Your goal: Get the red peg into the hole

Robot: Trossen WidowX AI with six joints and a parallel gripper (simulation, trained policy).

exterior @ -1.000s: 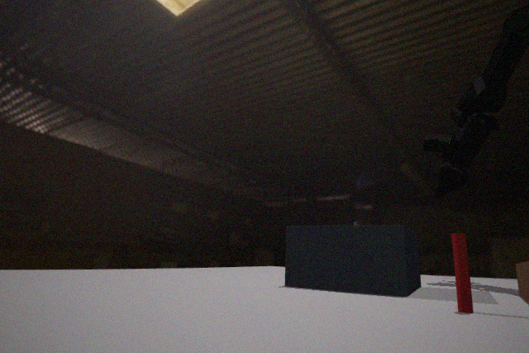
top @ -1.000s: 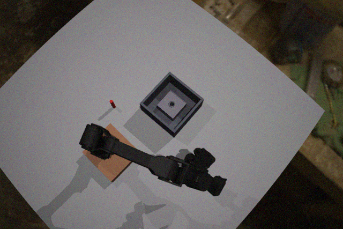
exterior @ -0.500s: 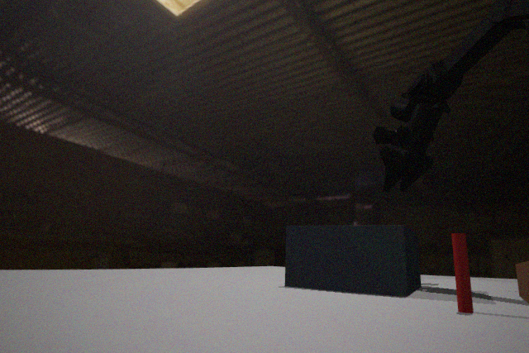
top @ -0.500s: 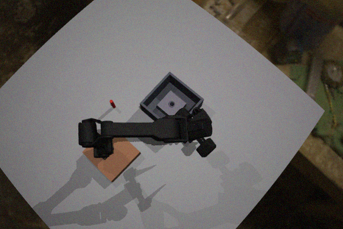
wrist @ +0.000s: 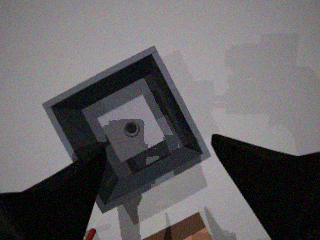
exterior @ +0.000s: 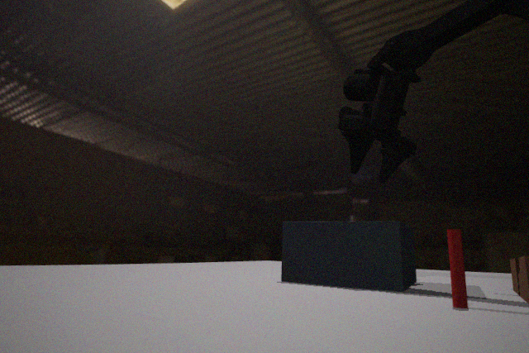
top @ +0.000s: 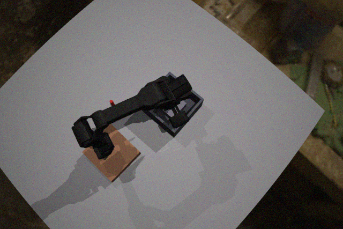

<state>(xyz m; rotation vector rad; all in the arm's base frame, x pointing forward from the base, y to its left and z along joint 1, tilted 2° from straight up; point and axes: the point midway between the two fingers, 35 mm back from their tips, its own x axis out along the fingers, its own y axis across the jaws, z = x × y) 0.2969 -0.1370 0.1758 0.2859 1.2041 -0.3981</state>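
Now: the red peg 25 cm to the left of my gripper tip, 15 cm below it and 12 cm behind it. Also, from my gripper tip: light grey plate 15 cm below, 4 cm to the left, 3 cm ahead; dark grey box 16 cm below, 4 cm to the left, 3 cm ahead.
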